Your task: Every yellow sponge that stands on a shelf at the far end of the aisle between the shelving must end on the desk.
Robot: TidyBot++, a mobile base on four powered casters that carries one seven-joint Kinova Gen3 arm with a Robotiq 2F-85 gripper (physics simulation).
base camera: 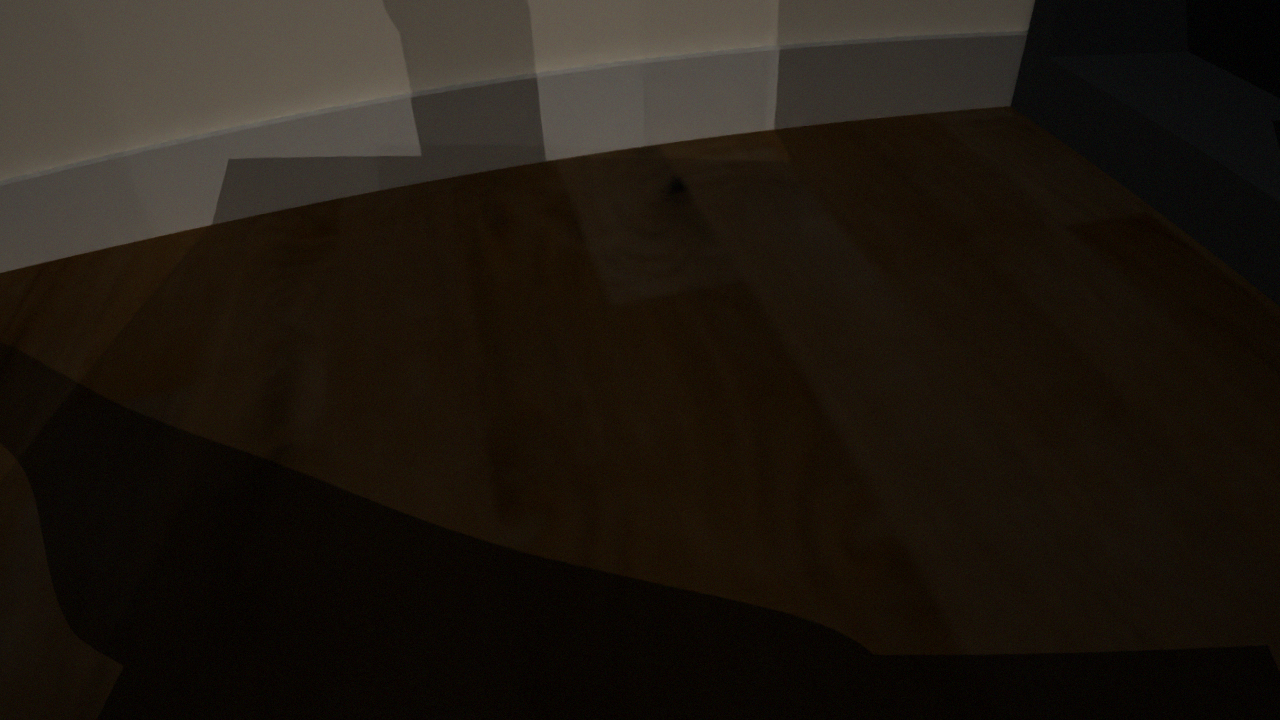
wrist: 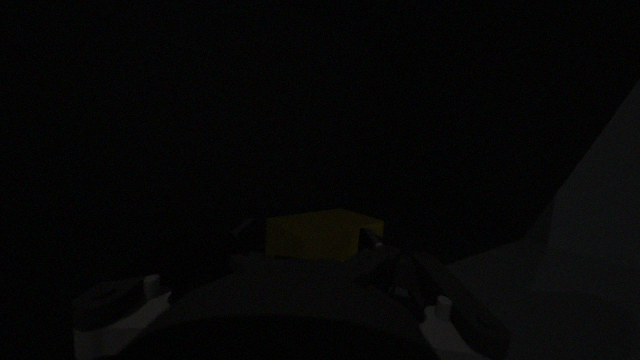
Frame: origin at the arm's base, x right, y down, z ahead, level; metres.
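Seen in the pictures: gripper, fingertip midpoint: [wrist: 308, 234].
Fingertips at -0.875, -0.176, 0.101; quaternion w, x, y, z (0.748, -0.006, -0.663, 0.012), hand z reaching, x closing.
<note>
A point is followed by its place in that frame, as x, y, z.
The wrist view is very dark. A yellow sponge [wrist: 326, 228] {-0.874, -0.182, 0.116}, a small block, sits straight ahead of my gripper [wrist: 308, 234] {-0.875, -0.176, 0.101}. The fingers are spread wide, one on each side of the sponge, and do not grip it. I cannot tell what surface the sponge rests on, because everything around it is black. A pale surface [wrist: 517, 265] {-0.888, -0.137, 0.339} rises at the right edge of the wrist view. Neither the sponge nor the gripper shows in the base camera view, and no desk or shelf can be made out there.
The base camera shows a dim wooden floor [base camera: 696, 396] {0.002, 0.396, 0.461} running up to a pale wall [base camera: 201, 70] {-0.442, 0.249, 0.696} with a baseboard [base camera: 646, 99] {-0.057, 0.345, 0.818}. A dark piece of furniture [base camera: 1171, 119] {0.460, 0.320, 0.784} stands at the far right. Deep shadow covers the lower left of the floor.
</note>
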